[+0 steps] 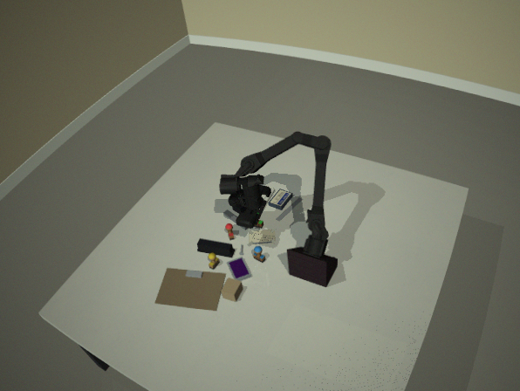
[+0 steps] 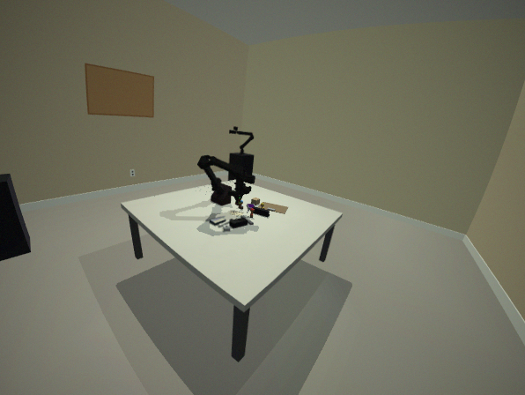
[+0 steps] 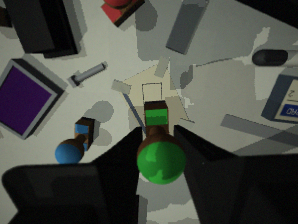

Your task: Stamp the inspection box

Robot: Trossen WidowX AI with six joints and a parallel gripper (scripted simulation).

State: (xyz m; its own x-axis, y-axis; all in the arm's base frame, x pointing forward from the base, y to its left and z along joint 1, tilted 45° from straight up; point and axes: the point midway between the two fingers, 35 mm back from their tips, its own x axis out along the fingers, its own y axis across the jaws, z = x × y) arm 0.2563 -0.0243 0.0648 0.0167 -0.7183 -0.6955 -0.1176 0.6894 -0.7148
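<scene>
The pen lies 6 cm ahead of my gripper tip, 17 cm to the right of it and 8 cm below it. Round my gripper tip: cream card: 1 cm behind, 9 cm below; then green-knobbed stamp: right at my gripper tip; then bolt: 2 cm ahead, 9 cm to the left, 8 cm below.
</scene>
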